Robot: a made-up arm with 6 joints.
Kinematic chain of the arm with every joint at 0, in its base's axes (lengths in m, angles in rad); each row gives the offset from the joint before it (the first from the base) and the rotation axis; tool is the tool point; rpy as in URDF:
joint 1: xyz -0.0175 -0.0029 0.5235 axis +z
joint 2: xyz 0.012 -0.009 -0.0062 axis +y
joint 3: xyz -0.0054 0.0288 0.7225 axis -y
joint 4: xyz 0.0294 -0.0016 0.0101 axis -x
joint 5: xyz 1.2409 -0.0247 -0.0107 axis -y
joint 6: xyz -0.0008 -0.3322 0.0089 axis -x
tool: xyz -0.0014 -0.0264 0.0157 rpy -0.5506 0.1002 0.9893
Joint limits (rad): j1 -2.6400..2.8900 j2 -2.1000..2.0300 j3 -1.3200..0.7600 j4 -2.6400..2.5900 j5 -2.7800..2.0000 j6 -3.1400..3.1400
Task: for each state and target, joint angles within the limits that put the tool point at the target. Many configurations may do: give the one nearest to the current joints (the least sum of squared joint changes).
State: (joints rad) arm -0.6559 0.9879 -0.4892 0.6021 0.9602 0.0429
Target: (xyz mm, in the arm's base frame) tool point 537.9 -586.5 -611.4
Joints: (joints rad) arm -0.4711 1.3738 -0.3740 0.7200 0.9448 0.0339
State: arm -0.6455 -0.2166 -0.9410 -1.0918 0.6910 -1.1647
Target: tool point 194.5 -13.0 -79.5
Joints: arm -0.3451 0.0582 -1.1145 -1.6344 0.6979 -1.2025
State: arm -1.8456 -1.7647 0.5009 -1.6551 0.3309 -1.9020
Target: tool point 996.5 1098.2 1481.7
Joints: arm -2.2008 -1.6936 0.7600 -1.9171 0.4042 -1.9196
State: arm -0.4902 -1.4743 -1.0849 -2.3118 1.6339 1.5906
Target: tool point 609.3 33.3 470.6
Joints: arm -0.4225 -1.1351 -1.2588 -2.4462 1.6630 1.5938
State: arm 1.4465 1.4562 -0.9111 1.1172 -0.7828 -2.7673
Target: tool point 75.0 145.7 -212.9
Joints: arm 1.9379 0.8364 -1.3200 1.1346 -0.9061 -2.8479
